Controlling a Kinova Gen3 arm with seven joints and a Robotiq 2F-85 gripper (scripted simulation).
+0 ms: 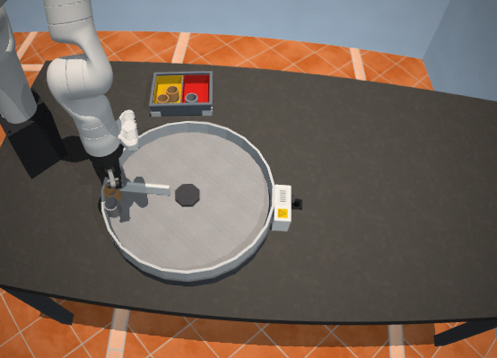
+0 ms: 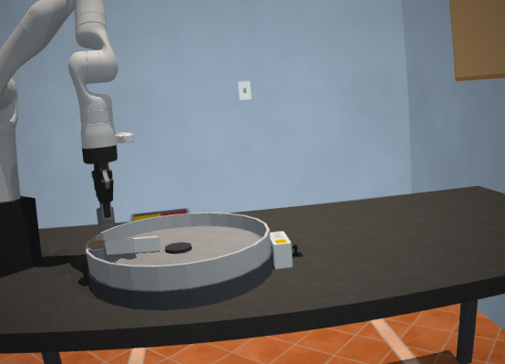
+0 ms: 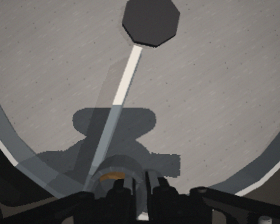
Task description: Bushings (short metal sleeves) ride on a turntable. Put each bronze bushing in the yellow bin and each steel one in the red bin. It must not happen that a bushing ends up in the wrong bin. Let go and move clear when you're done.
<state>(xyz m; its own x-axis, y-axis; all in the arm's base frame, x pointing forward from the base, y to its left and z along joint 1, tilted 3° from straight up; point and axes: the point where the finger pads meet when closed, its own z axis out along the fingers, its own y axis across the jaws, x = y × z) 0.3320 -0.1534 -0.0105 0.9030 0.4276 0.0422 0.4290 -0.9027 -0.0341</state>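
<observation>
My gripper is now 42 cm to the right of the yellow bin, 14 cm above it and 5 cm short of it. Also, from my hand: turntable (14 cm ahead, 11 cm below, 5 cm to the left).
</observation>
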